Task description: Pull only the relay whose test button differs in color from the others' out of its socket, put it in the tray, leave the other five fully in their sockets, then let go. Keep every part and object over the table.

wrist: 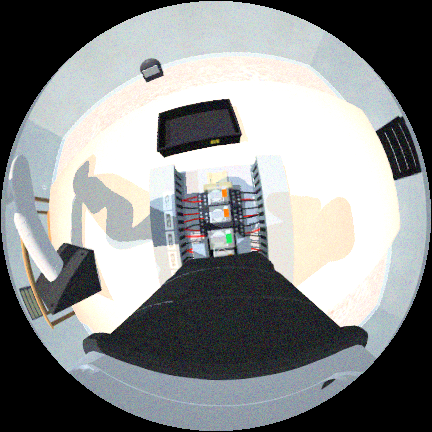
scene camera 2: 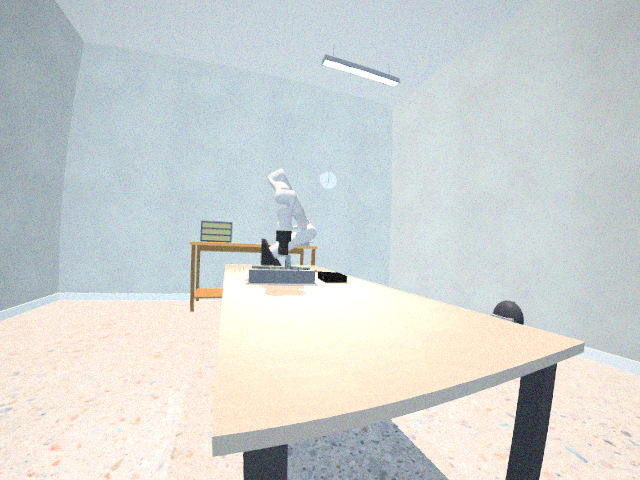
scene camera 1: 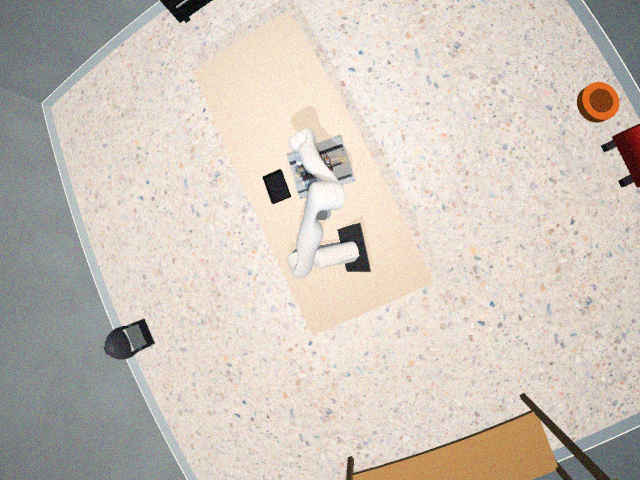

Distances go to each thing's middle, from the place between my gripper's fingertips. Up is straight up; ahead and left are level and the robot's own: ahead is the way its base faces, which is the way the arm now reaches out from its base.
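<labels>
The grey relay panel (wrist: 193, 180) is in sight for me, and it sits 6 cm below my hand and 3 cm to the right of it.
</labels>
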